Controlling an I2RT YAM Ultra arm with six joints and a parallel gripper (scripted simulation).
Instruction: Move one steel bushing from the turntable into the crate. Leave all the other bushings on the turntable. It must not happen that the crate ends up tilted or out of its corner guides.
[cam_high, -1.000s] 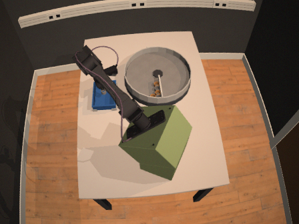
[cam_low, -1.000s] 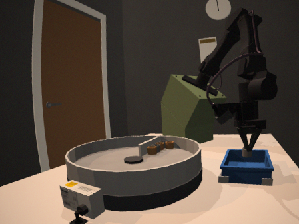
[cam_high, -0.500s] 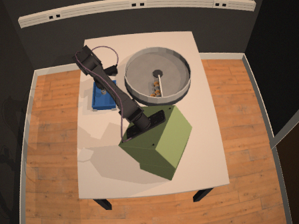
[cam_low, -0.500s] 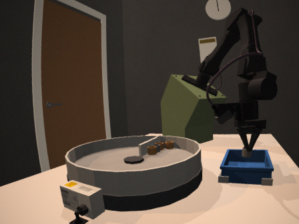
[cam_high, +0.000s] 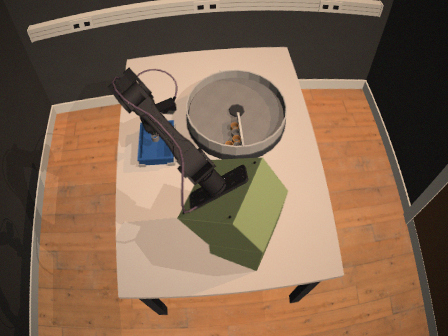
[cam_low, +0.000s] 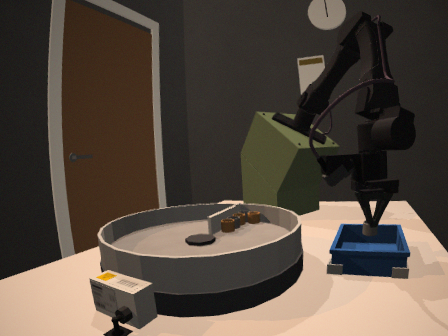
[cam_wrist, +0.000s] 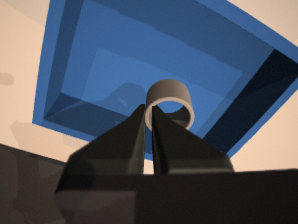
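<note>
Right now the blue crate is 6 cm below my hand, 1 cm to the right of it and 1 cm behind it. From my hand the other things lie so: grey round turntable (35 cm to the right, 10 cm ahead, 3 cm below).
</note>
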